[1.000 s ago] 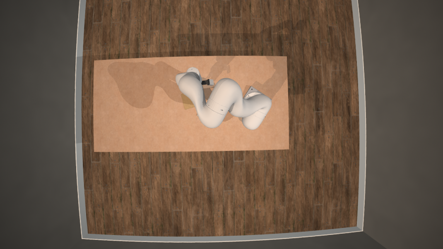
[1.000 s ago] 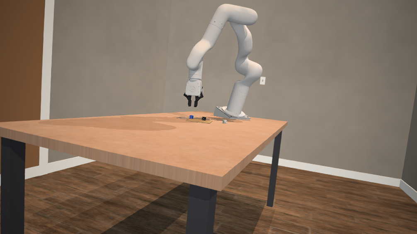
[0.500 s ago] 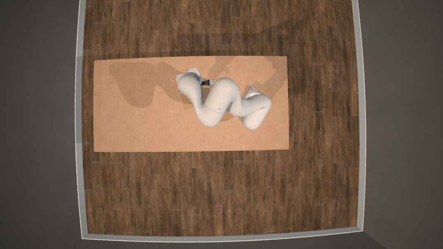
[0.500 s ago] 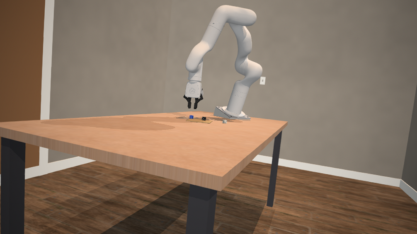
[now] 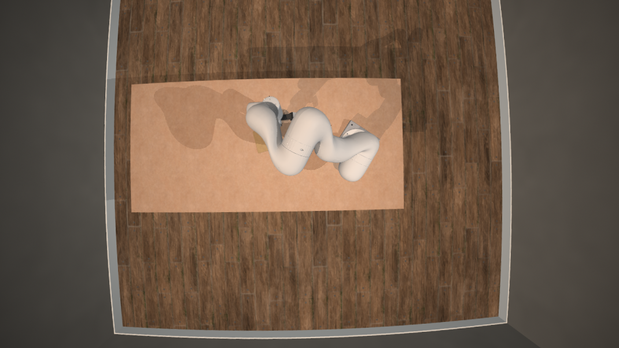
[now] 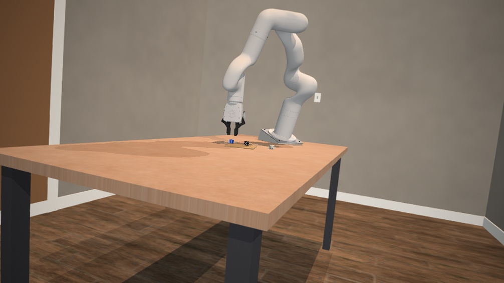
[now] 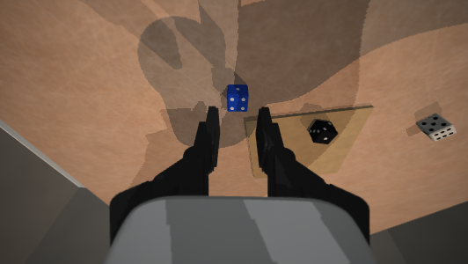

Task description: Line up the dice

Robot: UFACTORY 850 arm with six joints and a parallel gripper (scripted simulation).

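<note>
Now: hand 5 cm above the blue die. Round my hand: black die 2 cm ahead, 11 cm to the left, 5 cm below; then white die 2 cm behind, 23 cm to the left, 5 cm below; then mat 7 cm ahead, 11 cm to the left, 6 cm below.
</note>
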